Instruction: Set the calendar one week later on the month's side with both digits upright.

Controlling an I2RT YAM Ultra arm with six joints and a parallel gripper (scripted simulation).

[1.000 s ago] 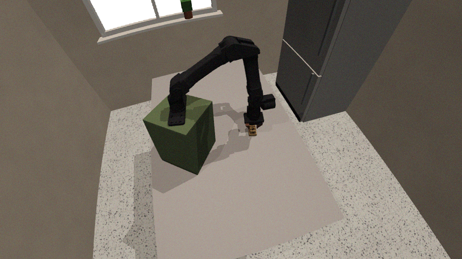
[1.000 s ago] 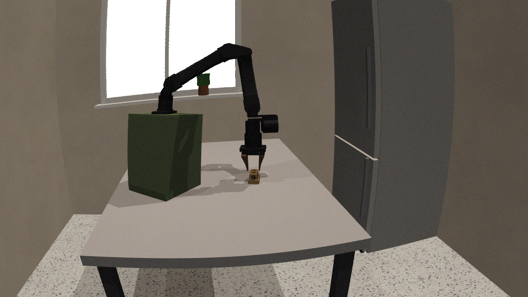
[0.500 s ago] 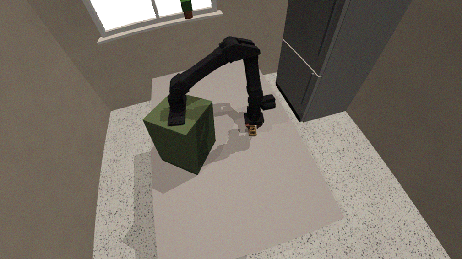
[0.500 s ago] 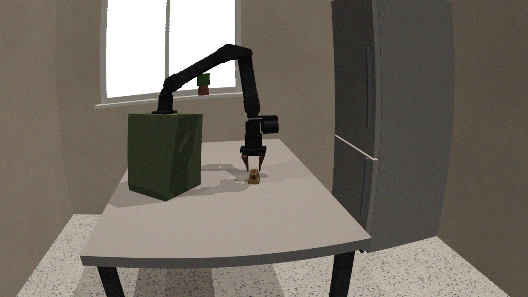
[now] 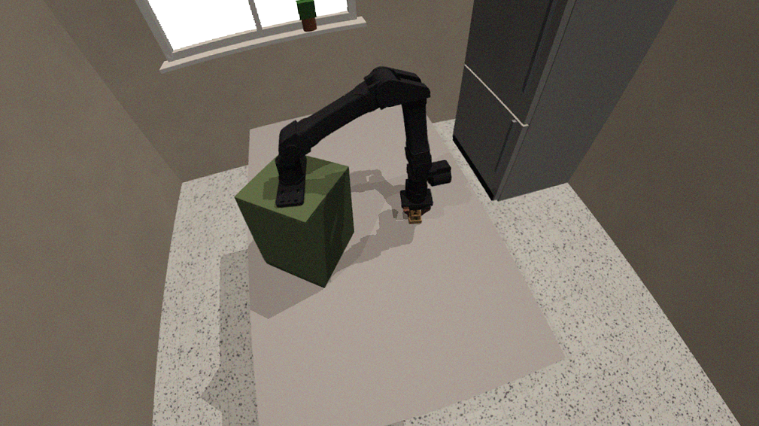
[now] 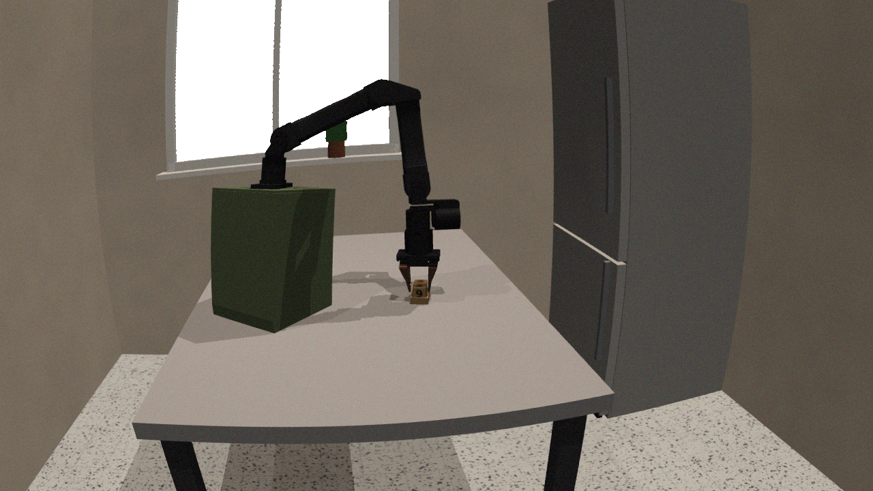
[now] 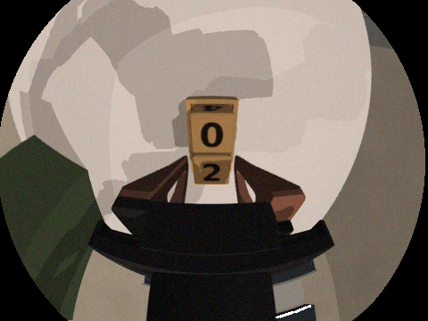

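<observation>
My gripper is now 2 cm to the right of the wooden tray and 2 cm above it.
</observation>
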